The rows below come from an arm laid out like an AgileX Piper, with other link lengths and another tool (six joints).
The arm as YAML. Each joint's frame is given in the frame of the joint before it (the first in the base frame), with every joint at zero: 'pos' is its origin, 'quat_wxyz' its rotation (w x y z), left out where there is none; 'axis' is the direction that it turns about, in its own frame. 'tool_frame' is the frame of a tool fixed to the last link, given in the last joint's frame.
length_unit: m
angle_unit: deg
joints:
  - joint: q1
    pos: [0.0, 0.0, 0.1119]
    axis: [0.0, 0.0, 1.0]
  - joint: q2
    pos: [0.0, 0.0, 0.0]
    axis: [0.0, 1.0, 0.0]
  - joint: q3
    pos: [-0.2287, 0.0, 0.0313]
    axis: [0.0, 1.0, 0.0]
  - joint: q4
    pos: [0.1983, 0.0, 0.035]
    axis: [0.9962, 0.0, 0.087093]
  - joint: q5
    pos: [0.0, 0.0, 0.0]
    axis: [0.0, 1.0, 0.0]
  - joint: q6
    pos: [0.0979, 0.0, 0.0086]
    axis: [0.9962, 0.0, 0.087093]
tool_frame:
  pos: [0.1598, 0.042, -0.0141]
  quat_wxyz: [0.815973, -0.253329, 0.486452, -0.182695]
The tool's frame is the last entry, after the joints.
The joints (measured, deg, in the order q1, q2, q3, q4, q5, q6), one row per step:
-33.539, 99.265, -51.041, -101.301, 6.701, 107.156
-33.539, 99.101, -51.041, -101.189, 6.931, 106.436
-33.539, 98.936, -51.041, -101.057, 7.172, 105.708
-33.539, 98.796, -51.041, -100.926, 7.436, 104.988
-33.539, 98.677, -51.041, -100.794, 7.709, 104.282
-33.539, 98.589, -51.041, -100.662, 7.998, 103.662
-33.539, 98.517, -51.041, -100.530, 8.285, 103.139
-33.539, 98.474, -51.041, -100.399, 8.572, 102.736
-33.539, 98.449, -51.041, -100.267, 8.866, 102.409
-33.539, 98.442, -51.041, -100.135, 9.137, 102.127
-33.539, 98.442, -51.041, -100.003, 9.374, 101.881
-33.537, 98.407, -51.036, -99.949, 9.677, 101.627
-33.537, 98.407, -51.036, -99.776, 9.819, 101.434
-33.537, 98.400, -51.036, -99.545, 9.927, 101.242
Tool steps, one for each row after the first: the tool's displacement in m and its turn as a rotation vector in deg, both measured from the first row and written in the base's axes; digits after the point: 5 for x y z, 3 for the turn. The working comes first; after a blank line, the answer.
Tool pose at each row, in the base's axes (x y z in m, rotation vector in deg; the steps are taken from these numbers as rounded here):
0.34455, -0.21036, 0.01700, -1.002, 114.932, -36.720
0.34391, -0.21148, 0.01789, -1.657, 114.941, -37.170
0.34324, -0.21264, 0.01878, -2.293, 114.950, -37.631
0.34248, -0.21387, 0.01952, -2.913, 114.986, -38.105
0.34169, -0.21512, 0.02013, -3.512, 115.041, -38.576
0.34087, -0.21641, 0.02057, -4.004, 115.111, -39.033
0.34009, -0.21766, 0.02095, -4.383, 115.176, -39.462
0.33935, -0.21887, 0.02120, -4.621, 115.245, -39.854
0.33862, -0.22009, 0.02136, -4.768, 115.317, -40.231
0.33793, -0.22119, 0.02141, -4.868, 115.396, -40.564
0.33731, -0.22213, 0.02141, -4.934, 115.470, -40.847
0.33657, -0.22337, 0.02166, -5.087, 115.531, -41.239
0.33618, -0.22391, 0.02164, -5.068, 115.582, -41.394
0.33587, -0.22430, 0.02164, -4.988, 115.619, -41.501

-0.00064, -0.00112, 0.00089, -0.573, 0.230, 0.236
-0.00131, -0.00228, 0.00178, -1.146, 0.461, 0.452
-0.00207, -0.00351, 0.00252, -1.714, 0.718, 0.646
-0.00286, -0.00476, 0.00313, -2.267, 0.991, 0.822
-0.00368, -0.00605, 0.00357, -2.763, 1.252, 0.929
-0.00446, -0.00730, 0.00395, -3.194, 1.478, 0.972
-0.00520, -0.00851, 0.00420, -3.542, 1.669, 0.937
-0.00593, -0.00973, 0.00436, -3.841, 1.839, 0.847
-0.00662, -0.01083, 0.00441, -4.089, 1.998, 0.744
-0.00724, -0.01177, 0.00441, -4.290, 2.134, 0.643
-0.00798, -0.01301, 0.00466, -4.604, 2.300, 0.551
-0.00837, -0.01355, 0.00464, -4.689, 2.372, 0.457
-0.00868, -0.01394, 0.00464, -4.720, 2.407, 0.346

